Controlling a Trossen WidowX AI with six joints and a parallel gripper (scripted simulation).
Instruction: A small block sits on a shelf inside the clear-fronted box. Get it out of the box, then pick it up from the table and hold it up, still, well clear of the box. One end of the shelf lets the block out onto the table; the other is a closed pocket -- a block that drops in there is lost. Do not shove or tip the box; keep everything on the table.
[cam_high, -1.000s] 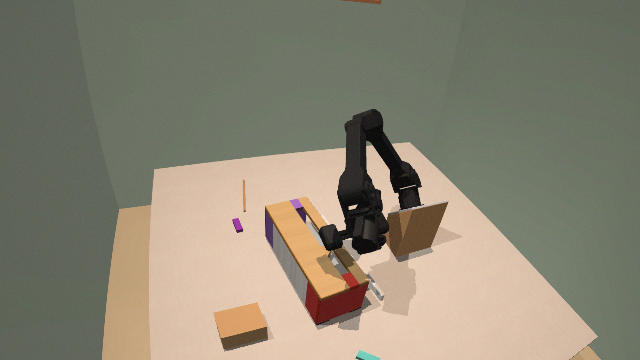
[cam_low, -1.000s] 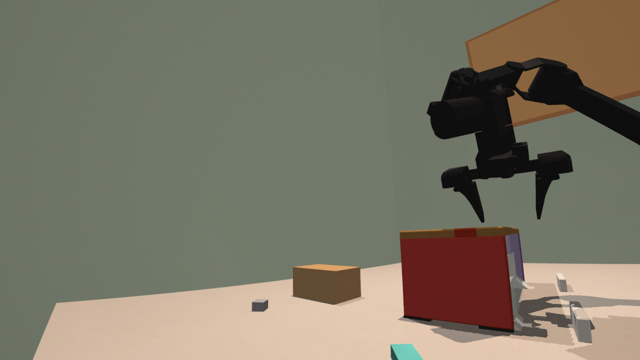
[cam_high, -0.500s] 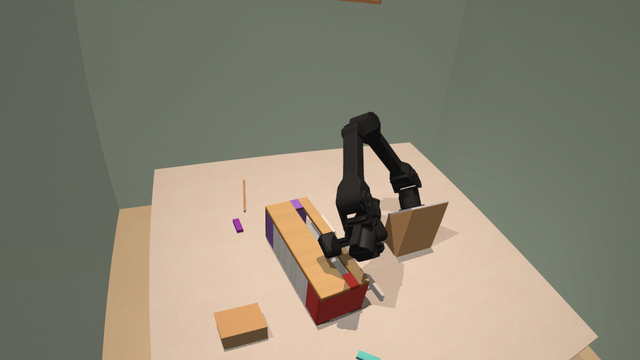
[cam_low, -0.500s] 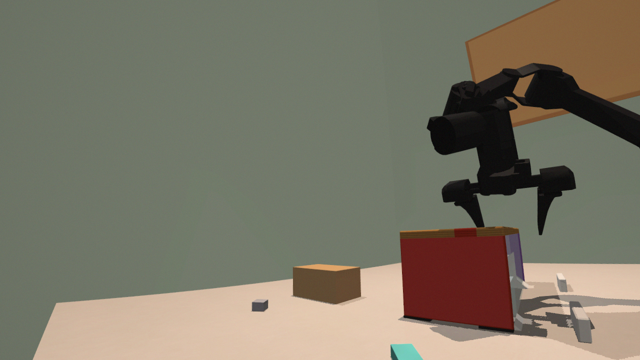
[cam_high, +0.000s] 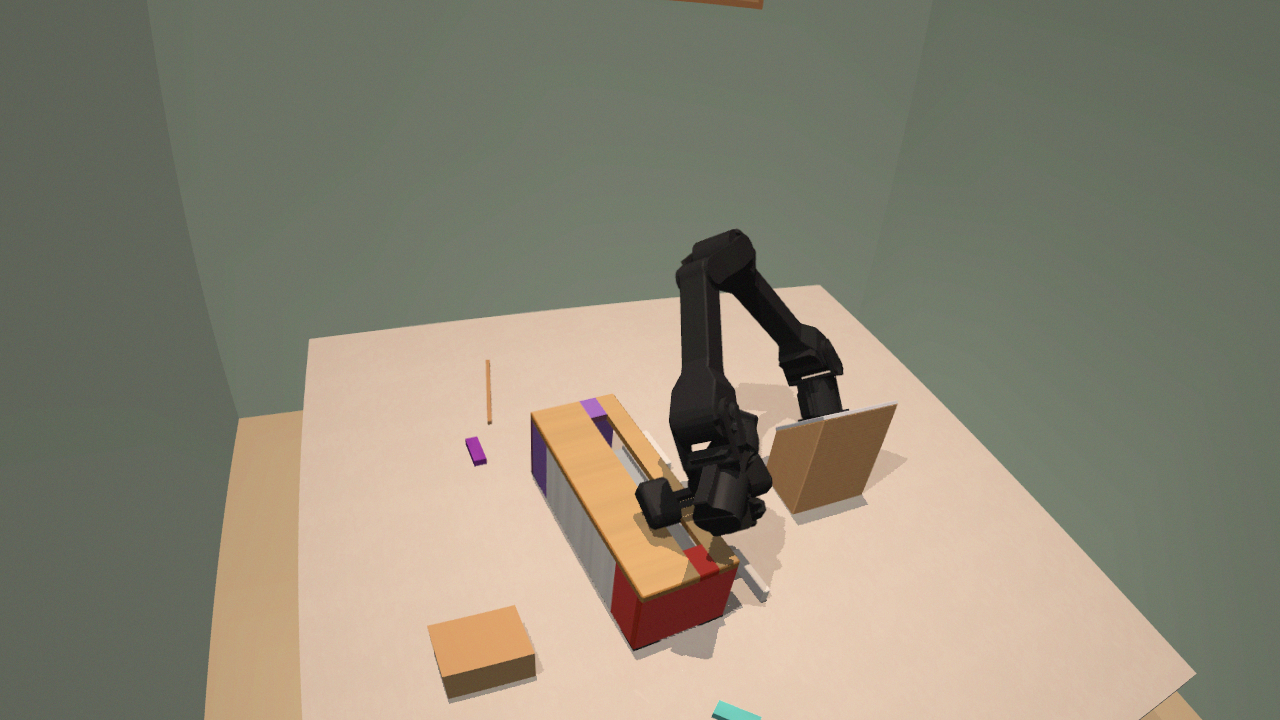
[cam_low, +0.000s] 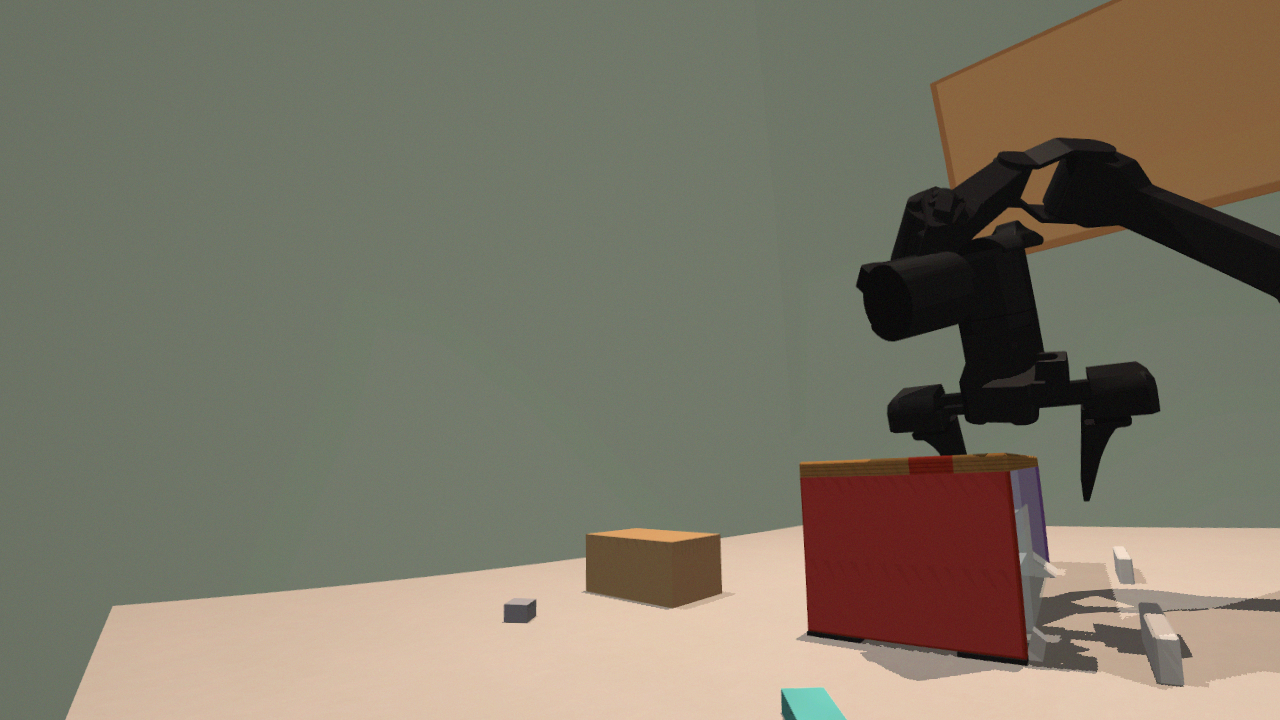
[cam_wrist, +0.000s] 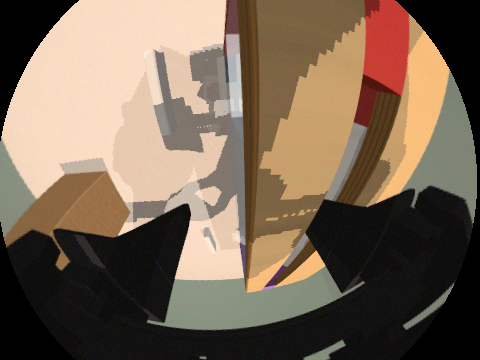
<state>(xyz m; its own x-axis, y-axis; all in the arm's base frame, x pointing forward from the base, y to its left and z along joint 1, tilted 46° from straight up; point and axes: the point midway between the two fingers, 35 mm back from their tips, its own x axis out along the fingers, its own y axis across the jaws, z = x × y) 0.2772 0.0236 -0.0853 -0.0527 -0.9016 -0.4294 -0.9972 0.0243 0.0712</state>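
The tan block is 5 cm ahead of my gripper tip, 3 cm to the right of it and 1 cm below it. From my gripper tip the other things lie so: brown box (33 cm ahead, 9 cm to the left, 6 cm below); then long box (4 cm ahead, 6 cm to the right, 3 cm below); then teal block (6 cm ahead, 28 cm to the left, 9 cm below).
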